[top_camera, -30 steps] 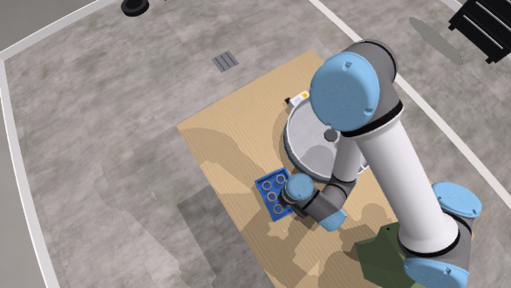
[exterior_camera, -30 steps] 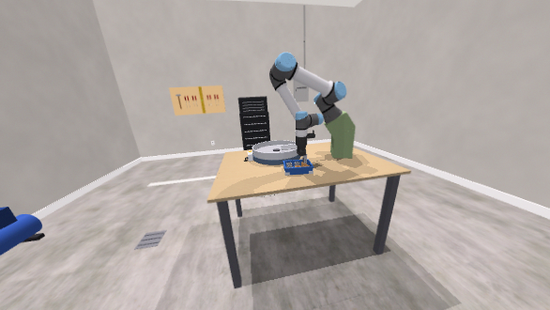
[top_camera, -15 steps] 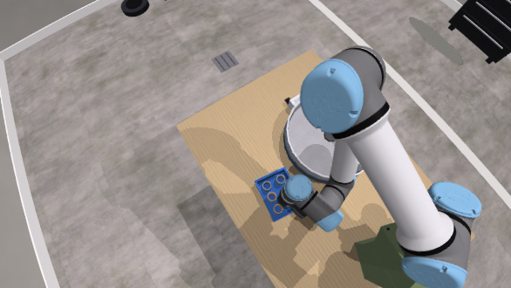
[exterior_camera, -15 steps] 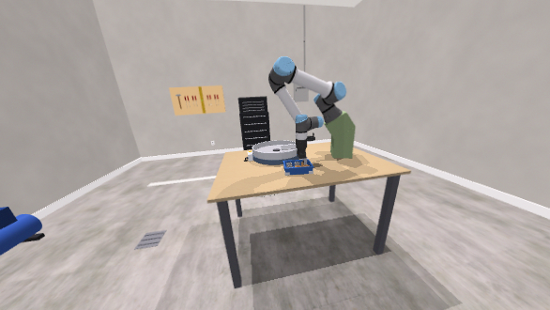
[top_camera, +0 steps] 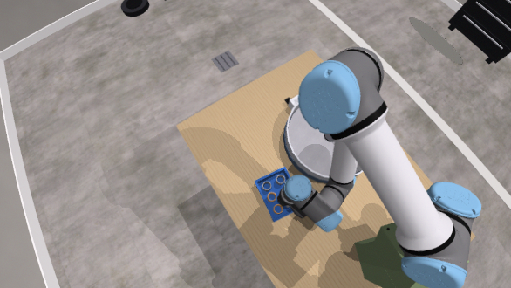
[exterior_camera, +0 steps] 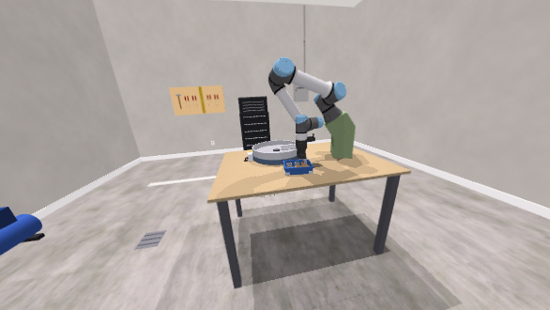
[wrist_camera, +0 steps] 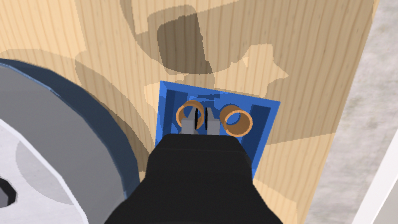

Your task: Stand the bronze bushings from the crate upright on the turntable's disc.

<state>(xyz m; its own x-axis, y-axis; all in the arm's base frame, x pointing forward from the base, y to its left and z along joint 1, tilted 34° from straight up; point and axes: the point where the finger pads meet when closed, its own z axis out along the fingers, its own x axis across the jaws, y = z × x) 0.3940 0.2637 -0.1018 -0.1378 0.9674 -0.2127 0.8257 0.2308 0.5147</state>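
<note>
The blue crate lies 5 cm ahead of my hand, 2 cm to the left of it and 2 cm below it. From my hand the other things lie so: grey turntable disc: 31 cm to the right, 19 cm ahead, 1 cm above.
</note>
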